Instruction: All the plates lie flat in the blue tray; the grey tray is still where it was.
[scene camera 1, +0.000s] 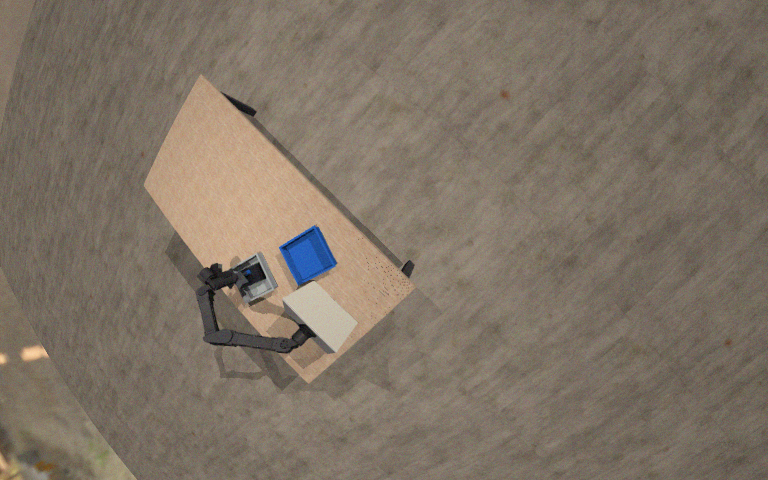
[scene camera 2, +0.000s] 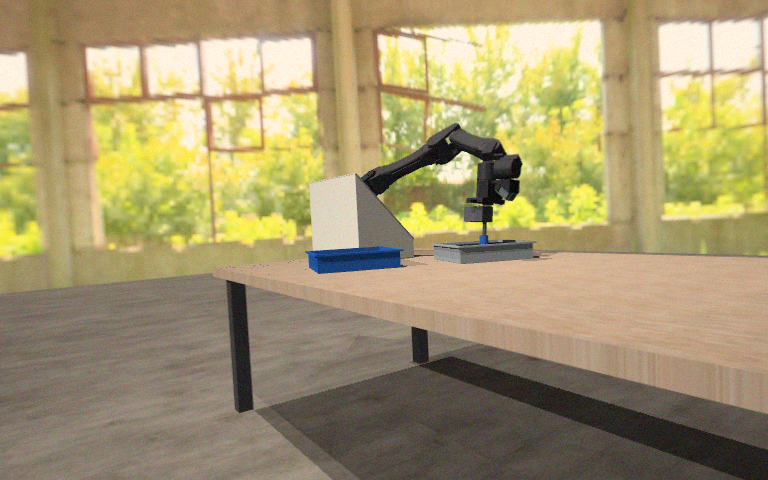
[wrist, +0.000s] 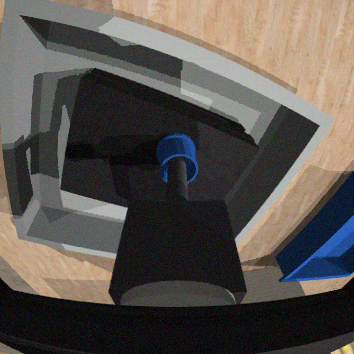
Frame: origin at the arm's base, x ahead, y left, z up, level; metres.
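Where they show: hand, tool point: (scene camera 1: 250, 271) (wrist: 176, 144); arm's base, link origin: (scene camera 1: 307, 329) (scene camera 2: 355, 204).
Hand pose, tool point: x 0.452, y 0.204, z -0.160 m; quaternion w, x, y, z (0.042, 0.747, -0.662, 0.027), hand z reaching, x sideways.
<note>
Things, the pixels of their top centre, and the offset from my tool point. Level surfaces: height alone.
- grey tray, top centre: (wrist: 148, 189) (scene camera 2: 480, 242) (scene camera 1: 250, 279) dx -0.036, dy +0.020, dz +0.013 m
- blue tray, top centre: (scene camera 2: 351, 250) (scene camera 1: 305, 256) dx -0.164, dy -0.358, dz +0.013 m
- wooden table, surface height: dz -0.037 m
The grey tray (scene camera 1: 270, 282) (scene camera 2: 477, 253) (wrist: 246, 88) stands on the table near its edge. A dark, flat plate (scene camera 1: 257, 276) (wrist: 116, 105) lies inside it; I cannot tell whether more plates lie under it. My gripper, a blue suction cup (scene camera 1: 247, 272) (scene camera 2: 483, 239) (wrist: 177, 158), points straight down and dips into the grey tray just over the dark plate. I cannot tell whether it touches the plate. Nothing hangs from the cup. The blue tray (scene camera 1: 298, 238) (scene camera 2: 354, 260) (wrist: 323, 246) stands beside the grey tray and holds nothing.
The arm's white wedge-shaped base (scene camera 1: 320, 316) (scene camera 2: 339, 214) stands close behind the blue tray. The wooden table (scene camera 1: 215, 167) (scene camera 2: 525, 295) stretches away beyond the trays. The grey tray's walls rise around the cup.
</note>
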